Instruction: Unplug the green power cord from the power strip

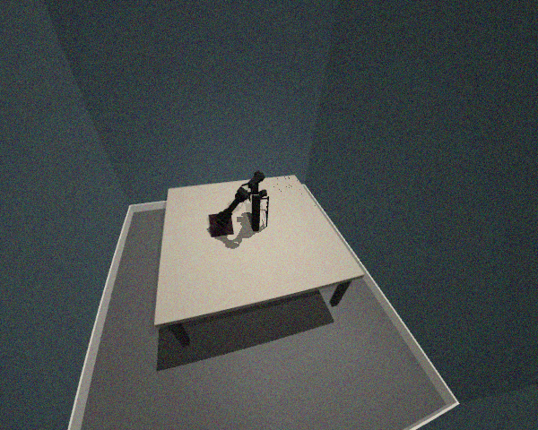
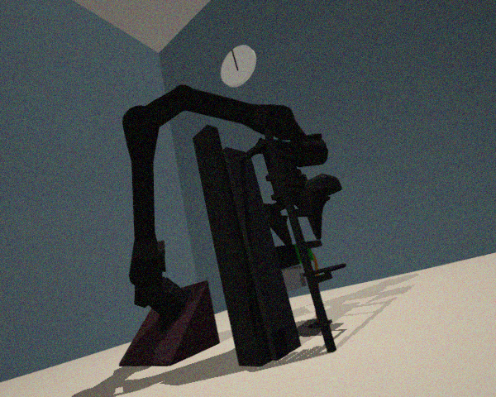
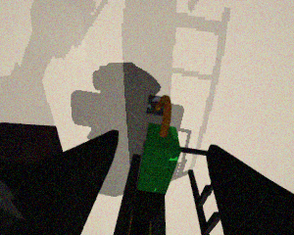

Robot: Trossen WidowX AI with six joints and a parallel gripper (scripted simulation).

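Right now the green plug is 1 cm behind my gripper tip, 4 cm to the right of it and 1 cm below it. From my gripper tip the other things lie so: thin black bar: 5 cm ahead, 16 cm to the right, 1 cm above.
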